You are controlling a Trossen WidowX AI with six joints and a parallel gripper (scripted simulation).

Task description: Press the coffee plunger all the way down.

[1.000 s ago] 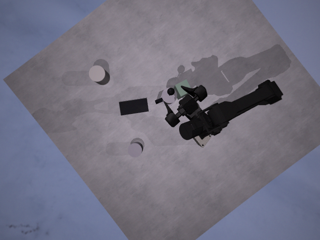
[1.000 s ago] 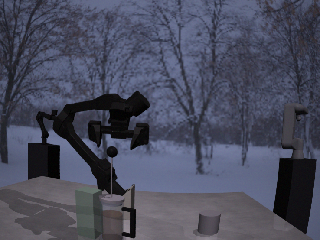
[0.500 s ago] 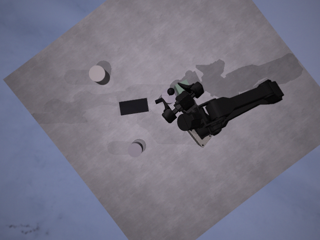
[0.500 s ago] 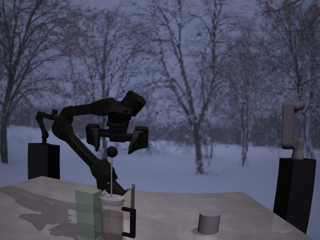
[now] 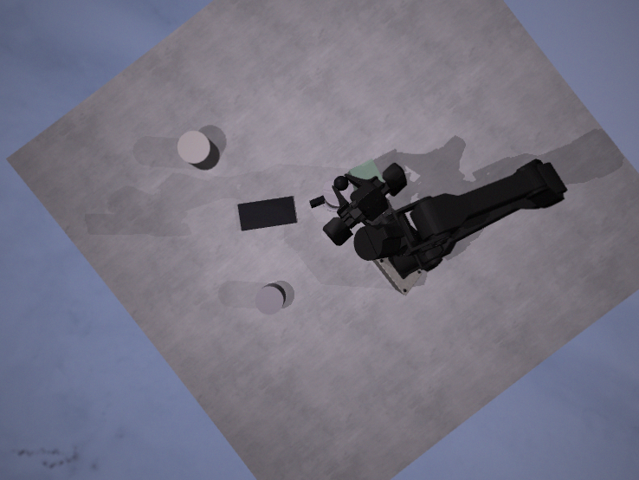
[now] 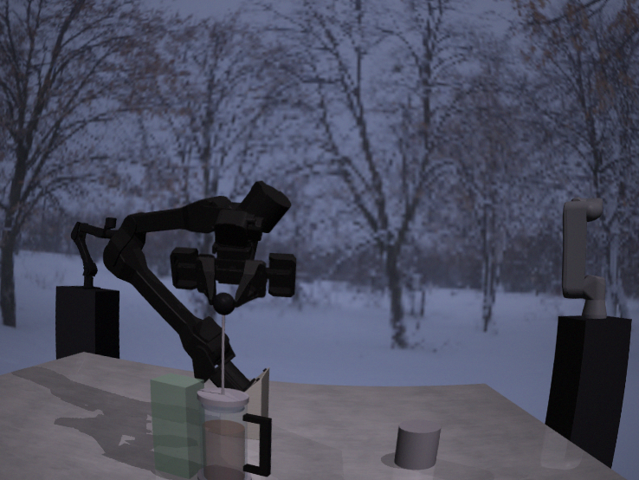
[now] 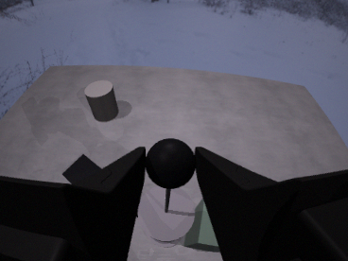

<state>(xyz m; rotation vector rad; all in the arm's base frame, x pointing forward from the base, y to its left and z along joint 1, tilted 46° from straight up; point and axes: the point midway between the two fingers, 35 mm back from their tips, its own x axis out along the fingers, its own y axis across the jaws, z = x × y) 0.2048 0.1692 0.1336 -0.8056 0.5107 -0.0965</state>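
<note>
The glass coffee press lies 140 mm below my gripper tip and 20 mm to the left of it. From my gripper tip the other things lie so: grey cylinder (300 mm to the left, 240 mm below, 120 mm behind); then pale green box (200 mm below, 70 mm to the right, 20 mm behind); then flat black slab (270 mm below, 170 mm to the left, 70 mm ahead).
</note>
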